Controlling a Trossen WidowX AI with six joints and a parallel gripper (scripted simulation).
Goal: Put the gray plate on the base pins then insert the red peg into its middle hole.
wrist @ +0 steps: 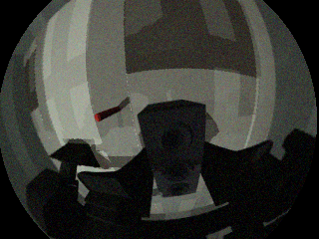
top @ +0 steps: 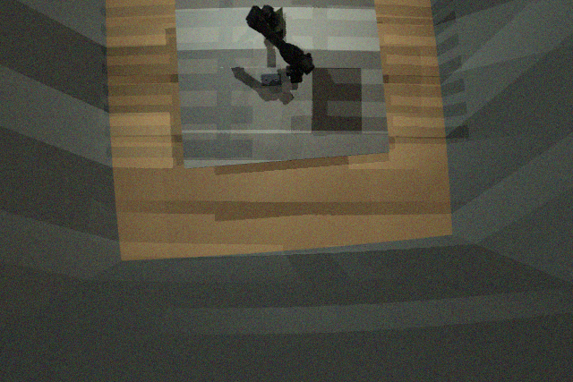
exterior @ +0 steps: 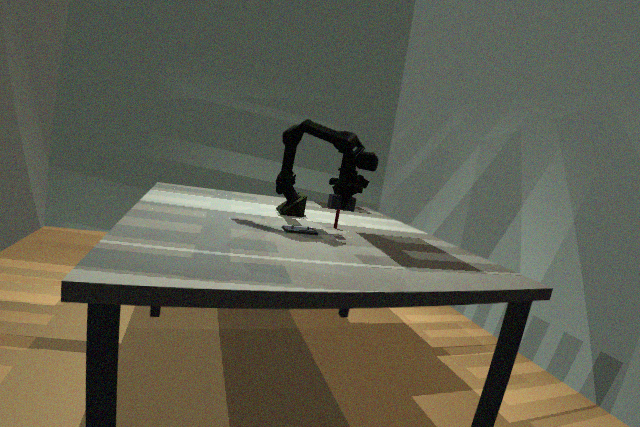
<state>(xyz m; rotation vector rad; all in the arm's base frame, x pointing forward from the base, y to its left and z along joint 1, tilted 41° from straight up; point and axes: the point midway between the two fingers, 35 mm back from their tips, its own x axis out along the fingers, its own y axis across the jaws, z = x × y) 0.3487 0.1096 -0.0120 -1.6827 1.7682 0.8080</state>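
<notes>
The base is 14 cm to the right of my gripper tip, 10 cm below it and 1 cm behind it. Round my gripper tip: red peg: 11 cm behind, 7 cm below, 4 cm to the left; plate: 3 cm above.
</notes>
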